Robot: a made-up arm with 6 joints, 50 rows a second.
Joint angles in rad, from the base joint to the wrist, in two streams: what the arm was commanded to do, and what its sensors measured. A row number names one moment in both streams.
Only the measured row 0 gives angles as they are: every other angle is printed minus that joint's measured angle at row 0.
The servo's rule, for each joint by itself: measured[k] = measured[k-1] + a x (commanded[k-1-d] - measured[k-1]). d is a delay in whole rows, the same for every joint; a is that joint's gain. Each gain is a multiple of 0.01, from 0.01 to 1. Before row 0 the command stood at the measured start. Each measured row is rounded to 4 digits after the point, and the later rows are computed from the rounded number. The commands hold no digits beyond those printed.
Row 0, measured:
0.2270 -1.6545 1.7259 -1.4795 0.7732 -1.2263
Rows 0 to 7, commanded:
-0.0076 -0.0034 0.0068 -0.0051 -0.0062 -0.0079
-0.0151 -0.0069 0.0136 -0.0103 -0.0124 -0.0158
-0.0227 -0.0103 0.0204 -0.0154 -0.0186 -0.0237
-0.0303 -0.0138 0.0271 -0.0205 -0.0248 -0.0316
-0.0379 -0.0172 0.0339 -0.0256 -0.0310 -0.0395
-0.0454 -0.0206 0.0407 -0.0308 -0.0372 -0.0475
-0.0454 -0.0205 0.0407 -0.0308 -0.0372 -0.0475
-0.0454 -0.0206 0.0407 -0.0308 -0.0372 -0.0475
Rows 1 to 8, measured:
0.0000 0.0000 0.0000 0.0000 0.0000 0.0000
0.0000 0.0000 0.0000 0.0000 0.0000 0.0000
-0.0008 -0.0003 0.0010 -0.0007 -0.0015 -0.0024
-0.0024 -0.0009 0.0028 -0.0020 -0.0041 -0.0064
-0.0046 -0.0017 0.0053 -0.0039 -0.0076 -0.0116
-0.0074 -0.0028 0.0084 -0.0062 -0.0117 -0.0176
-0.0108 -0.0041 0.0120 -0.0089 -0.0163 -0.0242
-0.0146 -0.0056 0.0160 -0.0120 -0.0213 -0.0312
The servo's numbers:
d 2
a 0.11 0.09 0.14 0.14 0.24 0.30

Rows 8 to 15, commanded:
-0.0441 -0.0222 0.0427 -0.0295 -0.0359 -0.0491
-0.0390 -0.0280 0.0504 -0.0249 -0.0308 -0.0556
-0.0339 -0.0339 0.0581 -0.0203 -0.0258 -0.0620
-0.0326 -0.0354 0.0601 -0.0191 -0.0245 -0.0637
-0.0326 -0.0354 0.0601 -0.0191 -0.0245 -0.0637
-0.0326 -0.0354 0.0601 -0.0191 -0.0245 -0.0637
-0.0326 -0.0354 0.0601 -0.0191 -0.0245 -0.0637
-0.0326 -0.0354 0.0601 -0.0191 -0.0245 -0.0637
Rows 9 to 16, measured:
-0.0180 -0.0069 0.0195 -0.0146 -0.0251 -0.0361
-0.0210 -0.0081 0.0225 -0.0169 -0.0280 -0.0395
-0.0235 -0.0094 0.0253 -0.0187 -0.0299 -0.0424
-0.0252 -0.0111 0.0288 -0.0196 -0.0301 -0.0464
-0.0262 -0.0132 0.0329 -0.0197 -0.0291 -0.0511
-0.0269 -0.0152 0.0367 -0.0196 -0.0280 -0.0549
-0.0275 -0.0170 0.0400 -0.0195 -0.0272 -0.0575
-0.0281 -0.0187 0.0428 -0.0194 -0.0266 -0.0594

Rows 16 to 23, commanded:
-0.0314 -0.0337 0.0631 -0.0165 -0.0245 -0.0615
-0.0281 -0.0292 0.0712 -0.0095 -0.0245 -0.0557
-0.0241 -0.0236 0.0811 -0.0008 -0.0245 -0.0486
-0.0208 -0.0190 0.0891 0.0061 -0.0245 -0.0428
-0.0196 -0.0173 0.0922 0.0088 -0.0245 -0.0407
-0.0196 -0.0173 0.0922 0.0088 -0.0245 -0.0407
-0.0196 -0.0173 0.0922 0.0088 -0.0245 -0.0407
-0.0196 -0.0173 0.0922 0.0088 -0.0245 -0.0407
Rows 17 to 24, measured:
-0.0286 -0.0202 0.0452 -0.0194 -0.0261 -0.0607
-0.0290 -0.0216 0.0473 -0.0194 -0.0257 -0.0616
-0.0293 -0.0227 0.0495 -0.0190 -0.0254 -0.0616
-0.0292 -0.0233 0.0525 -0.0177 -0.0252 -0.0598
-0.0286 -0.0233 0.0565 -0.0153 -0.0250 -0.0564
-0.0277 -0.0229 0.0611 -0.0123 -0.0249 -0.0523
-0.0268 -0.0224 0.0655 -0.0093 -0.0248 -0.0488
-0.0260 -0.0219 0.0692 -0.0068 -0.0247 -0.0464

